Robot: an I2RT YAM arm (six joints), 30 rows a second.
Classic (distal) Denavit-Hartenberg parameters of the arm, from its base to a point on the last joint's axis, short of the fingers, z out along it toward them. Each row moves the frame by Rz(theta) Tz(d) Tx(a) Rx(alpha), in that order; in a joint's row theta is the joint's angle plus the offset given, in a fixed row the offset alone. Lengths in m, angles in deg.
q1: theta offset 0; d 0.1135; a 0.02; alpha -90
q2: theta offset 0; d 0; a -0.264; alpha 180
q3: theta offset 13.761; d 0; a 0.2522; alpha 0
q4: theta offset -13.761; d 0; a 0.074; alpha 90
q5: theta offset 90; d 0; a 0; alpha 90
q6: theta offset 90; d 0.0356; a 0; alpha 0
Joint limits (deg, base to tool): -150..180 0..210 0..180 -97..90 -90..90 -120..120
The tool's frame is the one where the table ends.
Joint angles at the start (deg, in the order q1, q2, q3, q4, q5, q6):
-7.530 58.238 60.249 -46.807 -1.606 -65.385
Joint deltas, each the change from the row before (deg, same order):
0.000 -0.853 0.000 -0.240 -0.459 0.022
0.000 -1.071 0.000 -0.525 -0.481 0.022
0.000 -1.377 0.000 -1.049 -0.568 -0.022
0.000 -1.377 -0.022 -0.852 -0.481 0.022
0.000 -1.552 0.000 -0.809 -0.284 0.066
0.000 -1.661 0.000 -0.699 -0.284 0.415
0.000 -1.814 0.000 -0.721 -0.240 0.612
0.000 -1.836 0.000 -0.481 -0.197 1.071
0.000 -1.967 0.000 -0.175 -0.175 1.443
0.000 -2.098 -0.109 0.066 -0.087 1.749
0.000 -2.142 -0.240 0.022 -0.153 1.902
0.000 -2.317 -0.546 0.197 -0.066 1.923
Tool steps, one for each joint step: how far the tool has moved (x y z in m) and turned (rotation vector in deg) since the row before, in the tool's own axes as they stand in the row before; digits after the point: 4 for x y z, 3 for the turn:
0.0000 0.0009 -0.0042 0.366 -0.673 0.002
0.0002 0.0016 -0.0052 0.295 -0.665 0.000
0.0006 0.0028 -0.0067 0.061 -0.653 -0.038
0.0005 0.0026 -0.0065 0.256 -0.647 -0.007
0.0005 0.0027 -0.0074 0.555 -0.568 0.018
0.0005 0.0027 -0.0078 0.750 -0.662 0.348
0.0005 0.0029 -0.0085 0.881 -0.685 0.530
0.0004 0.0026 -0.0085 1.124 -0.775 0.965
0.0002 0.0023 -0.0091 1.503 -0.981 1.296
0.0003 0.0024 -0.0093 1.746 -1.073 1.576
0.0007 0.0029 -0.0089 1.565 -1.118 1.736
0.0013 0.0036 -0.0084 1.611 -1.120 1.750

